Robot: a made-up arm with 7 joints.
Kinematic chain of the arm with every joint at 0, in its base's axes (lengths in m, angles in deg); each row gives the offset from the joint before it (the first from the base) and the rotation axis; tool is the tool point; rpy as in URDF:
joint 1: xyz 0 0 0.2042 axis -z
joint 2: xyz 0 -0.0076 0.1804 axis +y
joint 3: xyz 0 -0.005 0.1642 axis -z
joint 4: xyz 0 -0.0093 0.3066 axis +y
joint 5: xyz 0 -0.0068 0.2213 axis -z
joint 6: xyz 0 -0.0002 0.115 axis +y
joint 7: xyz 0 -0.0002 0.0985 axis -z
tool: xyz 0 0 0 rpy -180 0 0
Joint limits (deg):
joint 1: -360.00..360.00
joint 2: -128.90..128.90
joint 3: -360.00..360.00
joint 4: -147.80..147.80
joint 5: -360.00..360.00
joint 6: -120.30..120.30
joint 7: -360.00..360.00
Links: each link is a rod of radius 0.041 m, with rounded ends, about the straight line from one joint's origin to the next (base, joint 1, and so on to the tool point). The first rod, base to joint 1, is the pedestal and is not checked.
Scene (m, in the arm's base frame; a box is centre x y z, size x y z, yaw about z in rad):
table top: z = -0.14
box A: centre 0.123 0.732 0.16 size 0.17 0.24 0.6 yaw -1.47
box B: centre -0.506 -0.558 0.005 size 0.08 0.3 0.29 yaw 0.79
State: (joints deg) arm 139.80 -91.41 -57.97 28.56 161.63 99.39 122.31
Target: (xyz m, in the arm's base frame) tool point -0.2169 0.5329 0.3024
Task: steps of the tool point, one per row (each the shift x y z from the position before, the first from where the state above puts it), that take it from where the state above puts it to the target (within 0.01 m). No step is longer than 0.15 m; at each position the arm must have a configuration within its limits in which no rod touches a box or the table.
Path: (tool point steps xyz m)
1: -0.0540 0.0718 -0.1088
2: -0.0729 0.0248 -0.1166
3: -0.0803 -0.0231 -0.1079
4: -0.0776 -0.0631 -0.0854
5: -0.0680 -0.0903 -0.0536
6: -0.0544 -0.1028 -0.0182
7: -0.0406 -0.1012 0.0162
8: -0.0582 0.0914 0.0296
9: -0.0763 0.0835 0.0478
10: -0.0876 0.0688 0.0677
11: -0.0898 0.0493 0.0872
12: -0.0820 0.0270 0.1019

